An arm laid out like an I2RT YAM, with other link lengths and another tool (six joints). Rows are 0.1 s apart.
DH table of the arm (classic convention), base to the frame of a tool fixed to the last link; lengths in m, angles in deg. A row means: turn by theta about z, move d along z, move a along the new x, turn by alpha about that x. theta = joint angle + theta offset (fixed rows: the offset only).
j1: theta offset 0  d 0.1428  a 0.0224  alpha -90
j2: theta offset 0  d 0  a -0.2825  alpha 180
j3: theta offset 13.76  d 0  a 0.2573  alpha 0
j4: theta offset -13.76  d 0.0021  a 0.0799  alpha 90
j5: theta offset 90  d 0.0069  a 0  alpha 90
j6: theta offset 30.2  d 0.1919  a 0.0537  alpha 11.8
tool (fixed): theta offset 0  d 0.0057  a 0  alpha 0
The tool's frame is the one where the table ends.
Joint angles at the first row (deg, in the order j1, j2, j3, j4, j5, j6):
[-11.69 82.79 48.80 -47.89 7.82 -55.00]
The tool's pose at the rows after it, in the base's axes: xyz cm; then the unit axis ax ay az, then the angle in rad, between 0 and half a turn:
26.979 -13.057 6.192 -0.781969 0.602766 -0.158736 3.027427
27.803 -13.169 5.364 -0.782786 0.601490 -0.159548 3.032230
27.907 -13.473 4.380 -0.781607 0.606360 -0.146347 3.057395
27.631 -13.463 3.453 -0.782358 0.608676 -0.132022 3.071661
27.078 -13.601 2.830 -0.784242 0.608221 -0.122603 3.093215
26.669 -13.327 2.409 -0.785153 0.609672 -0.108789 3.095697
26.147 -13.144 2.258 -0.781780 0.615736 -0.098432 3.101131
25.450 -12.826 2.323 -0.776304 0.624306 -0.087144 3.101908
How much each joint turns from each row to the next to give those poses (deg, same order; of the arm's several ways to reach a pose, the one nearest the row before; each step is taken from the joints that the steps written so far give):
[0.33 1.58 -0.59 2.69 -0.48 -0.79]
[0.33 2.54 0.21 2.27 0.34 0.16]
[-0.13 3.29 1.04 0.20 0.58 0.47]
[-0.09 2.06 0.13 0.06 -0.02 0.12]
[-0.09 1.06 -0.45 0.01 0.63 -0.18]
[0.00 0.79 0.16 -0.87 -0.59 0.07]
[0.01 0.32 0.19 -1.16 -0.32 0.81]
[0.00 -0.28 0.15 -1.73 -0.67 1.13]

